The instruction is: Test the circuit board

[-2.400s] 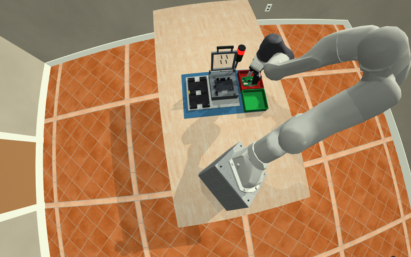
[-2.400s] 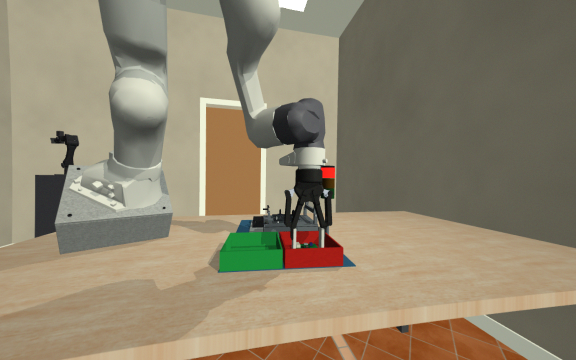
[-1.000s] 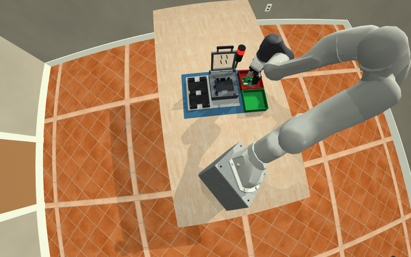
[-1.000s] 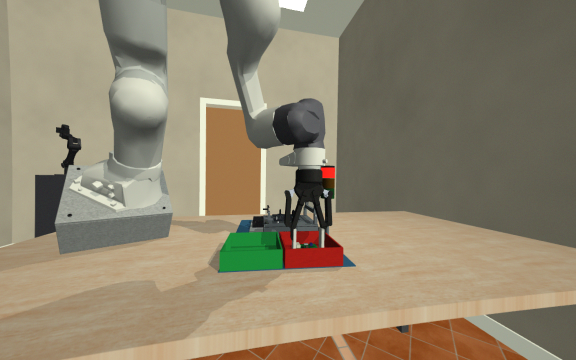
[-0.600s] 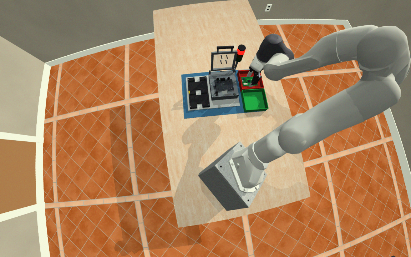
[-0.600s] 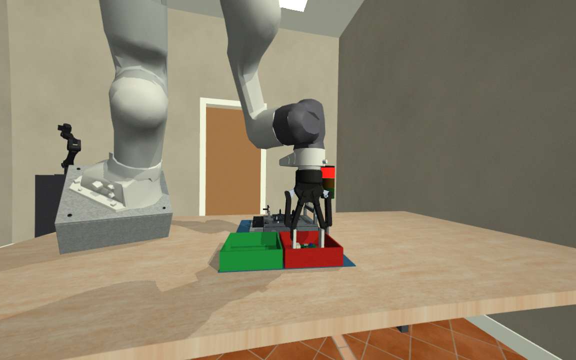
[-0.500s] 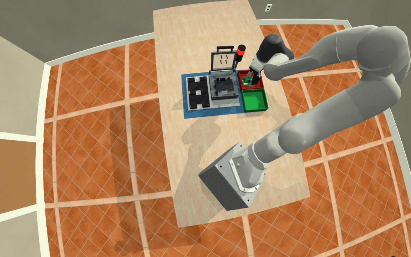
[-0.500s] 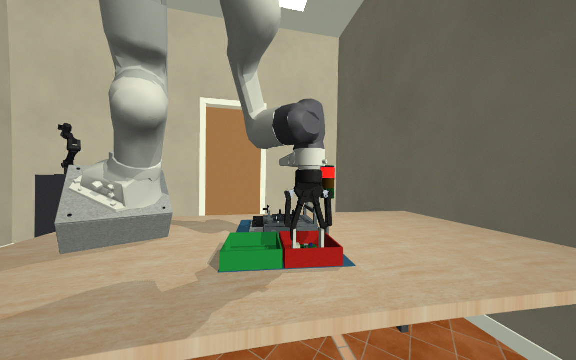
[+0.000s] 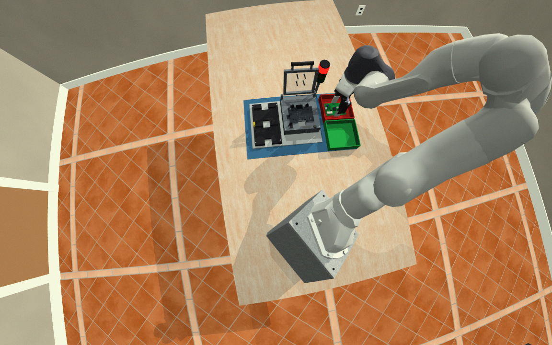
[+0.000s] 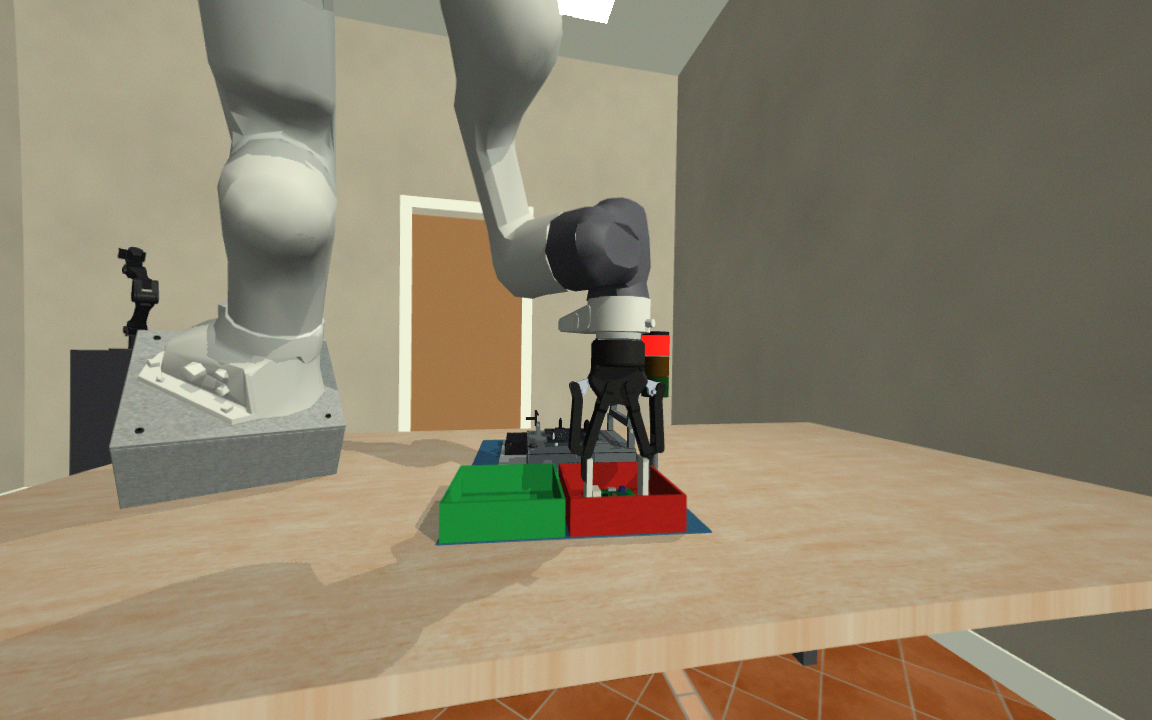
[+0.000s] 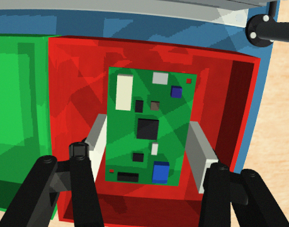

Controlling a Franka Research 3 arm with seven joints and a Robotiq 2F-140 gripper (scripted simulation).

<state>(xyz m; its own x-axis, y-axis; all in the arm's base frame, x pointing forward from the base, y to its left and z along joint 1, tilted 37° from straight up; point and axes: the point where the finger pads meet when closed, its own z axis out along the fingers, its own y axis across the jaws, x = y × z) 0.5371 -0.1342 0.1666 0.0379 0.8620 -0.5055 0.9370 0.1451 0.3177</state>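
The red bin lies 2 cm below my hand. Round my hand: green bin: 15 cm behind, 2 cm below, 1 cm to the left; then tester plate: 21 cm to the left, 3 cm behind, 3 cm above; then green circuit board: 2 cm below.
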